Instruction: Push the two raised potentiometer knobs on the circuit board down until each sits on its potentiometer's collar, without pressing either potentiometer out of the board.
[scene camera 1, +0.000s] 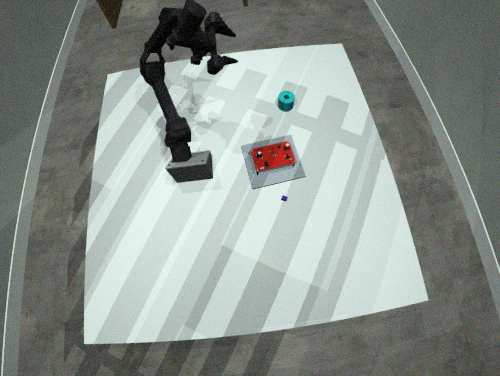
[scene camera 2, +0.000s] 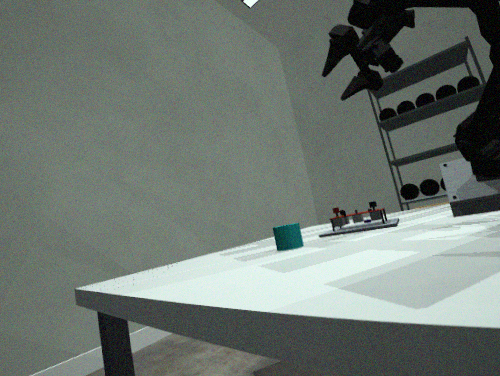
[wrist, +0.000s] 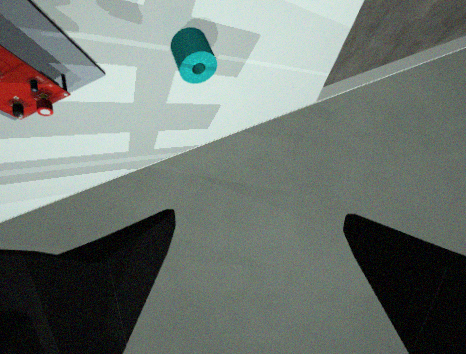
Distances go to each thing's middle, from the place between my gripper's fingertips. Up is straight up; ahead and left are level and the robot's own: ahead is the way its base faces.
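Scene:
There is the teal cylinder (wrist: 195, 60), and my hand is 40 mm to the right of it, 200 mm short of it and 330 mm above it.

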